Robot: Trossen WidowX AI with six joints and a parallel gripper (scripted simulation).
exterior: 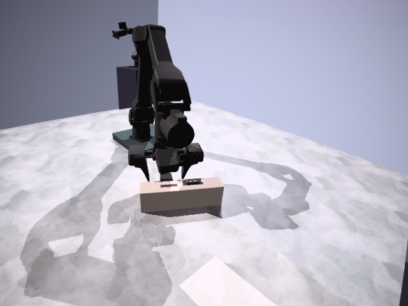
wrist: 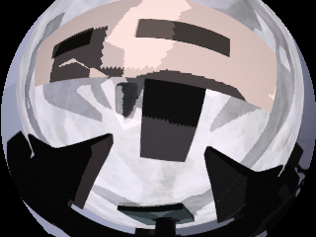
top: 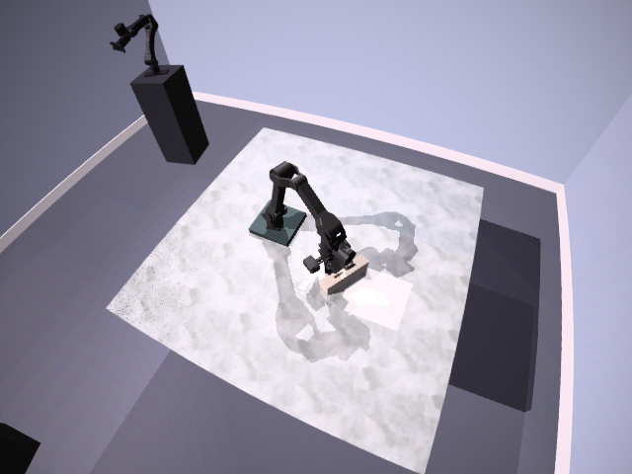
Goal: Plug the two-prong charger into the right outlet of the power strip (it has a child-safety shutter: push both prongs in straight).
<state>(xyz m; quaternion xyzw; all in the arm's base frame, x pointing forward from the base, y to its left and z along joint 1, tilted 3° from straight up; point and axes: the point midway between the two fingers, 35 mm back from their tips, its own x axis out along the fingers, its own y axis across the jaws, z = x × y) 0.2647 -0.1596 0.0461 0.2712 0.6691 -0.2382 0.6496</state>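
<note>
Right now my gripper tip is 4 cm short of the dark charger, 3 cm to the left of it and 1 cm below it.
</note>
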